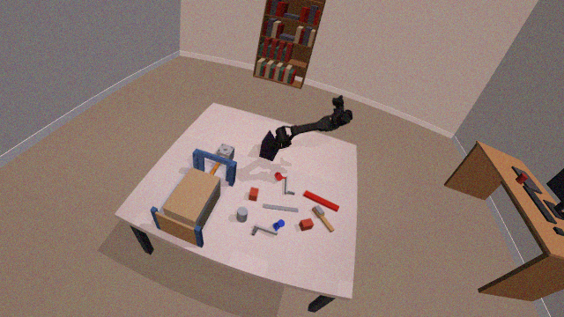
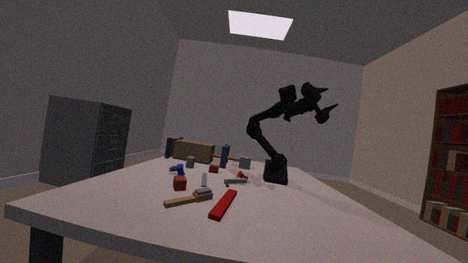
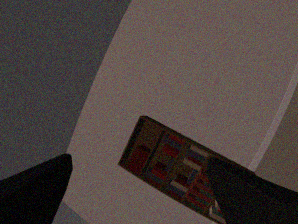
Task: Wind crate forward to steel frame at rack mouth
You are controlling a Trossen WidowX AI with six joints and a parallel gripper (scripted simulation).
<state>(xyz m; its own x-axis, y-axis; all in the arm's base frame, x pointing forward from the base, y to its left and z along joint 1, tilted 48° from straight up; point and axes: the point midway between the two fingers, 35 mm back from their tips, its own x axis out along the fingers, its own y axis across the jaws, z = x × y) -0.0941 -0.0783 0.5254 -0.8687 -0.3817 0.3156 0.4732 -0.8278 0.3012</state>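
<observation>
My gripper tip is now 48 cm above the winch handle, 36 cm short of it and 15 cm to the left of it. The rest, counted from my gripper tip: grey bar (54 cm ahead, 50 cm below, 11 cm to the right); then red bar (49 cm below, 38 cm ahead, 10 cm to the left); then red knob (47 cm below, 33 cm ahead, 19 cm to the right).
</observation>
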